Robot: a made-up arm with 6 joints.
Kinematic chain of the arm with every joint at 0, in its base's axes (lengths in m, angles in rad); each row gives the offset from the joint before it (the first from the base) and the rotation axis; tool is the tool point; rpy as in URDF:
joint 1: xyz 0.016 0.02 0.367 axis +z
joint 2: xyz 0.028 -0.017 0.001 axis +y
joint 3: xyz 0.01 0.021 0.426 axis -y
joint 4: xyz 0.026 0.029 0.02 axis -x
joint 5: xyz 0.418 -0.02 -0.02 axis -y
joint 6: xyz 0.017 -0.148 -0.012 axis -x
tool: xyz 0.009 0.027 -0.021 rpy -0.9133 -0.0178 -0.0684
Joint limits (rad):
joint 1: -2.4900..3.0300
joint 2: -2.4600..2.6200
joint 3: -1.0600..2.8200
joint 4: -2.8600..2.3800
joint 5: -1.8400..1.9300
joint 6: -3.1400..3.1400
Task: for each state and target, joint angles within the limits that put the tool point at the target. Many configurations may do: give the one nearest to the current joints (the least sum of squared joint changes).
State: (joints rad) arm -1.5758 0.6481 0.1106 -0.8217 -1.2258 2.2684
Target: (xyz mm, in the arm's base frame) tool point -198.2 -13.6 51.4
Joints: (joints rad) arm -2.4469 1.4157 -0.4840 -0.5592 -1.1876 2.3334
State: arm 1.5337 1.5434 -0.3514 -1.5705 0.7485 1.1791
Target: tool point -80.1 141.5 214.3
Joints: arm 1.4178 0.7415 -0.9830 -1.7726 0.5240 1.1845
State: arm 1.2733 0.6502 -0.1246 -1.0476 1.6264 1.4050
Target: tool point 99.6 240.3 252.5
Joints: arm 1.3804 0.3960 -0.8107 -1.2182 1.6656 1.4612
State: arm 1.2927 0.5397 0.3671 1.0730 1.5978 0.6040
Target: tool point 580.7 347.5 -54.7
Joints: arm 0.6210 1.4327 -0.0302 0.9022 1.5207 0.6242
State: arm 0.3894 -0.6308 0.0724 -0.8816 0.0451 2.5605
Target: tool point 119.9 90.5 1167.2
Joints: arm 0.6224 -0.4775 0.8616 -1.2435 0.0399 2.4988
